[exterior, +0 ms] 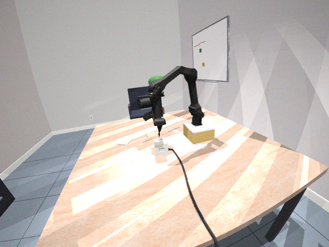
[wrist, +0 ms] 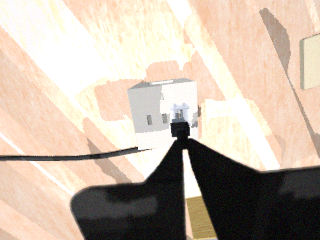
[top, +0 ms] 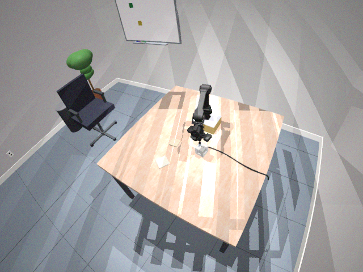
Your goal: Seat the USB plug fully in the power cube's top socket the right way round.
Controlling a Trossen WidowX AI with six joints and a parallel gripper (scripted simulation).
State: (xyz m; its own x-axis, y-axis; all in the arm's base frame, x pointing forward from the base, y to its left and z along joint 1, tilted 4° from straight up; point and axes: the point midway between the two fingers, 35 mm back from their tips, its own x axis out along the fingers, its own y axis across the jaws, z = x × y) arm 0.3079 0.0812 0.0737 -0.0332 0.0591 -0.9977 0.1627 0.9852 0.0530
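Now: the black USB plug 2 cm below my gripper tip.
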